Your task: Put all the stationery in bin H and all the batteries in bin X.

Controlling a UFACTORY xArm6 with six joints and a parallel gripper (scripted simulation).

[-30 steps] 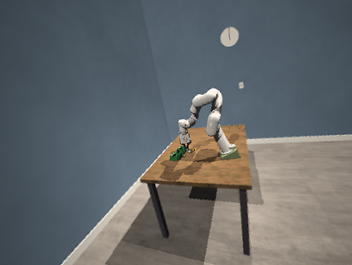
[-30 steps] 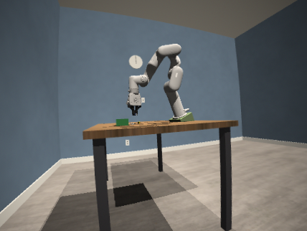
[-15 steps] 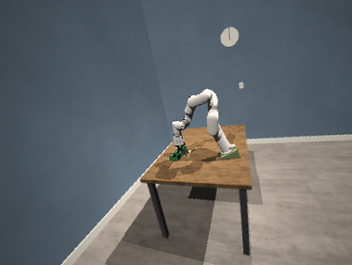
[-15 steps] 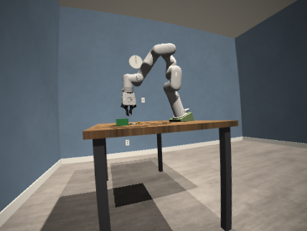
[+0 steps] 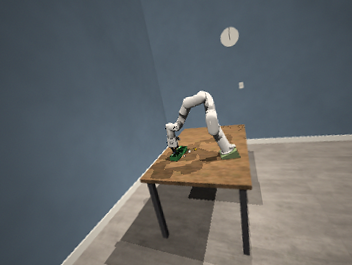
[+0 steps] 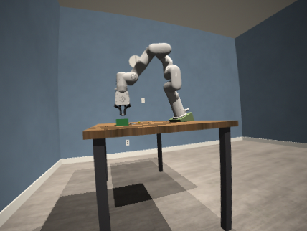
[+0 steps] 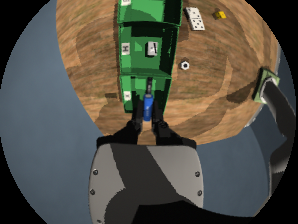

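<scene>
Right now my hand is 8 cm above the dark cylinder. From my hand the other things lie so: blue battery (2 cm below); white ring (7 cm behind, 6 cm to the right, 9 cm below); bin (1 cm ahead, 9 cm to the right, 7 cm below).
</scene>
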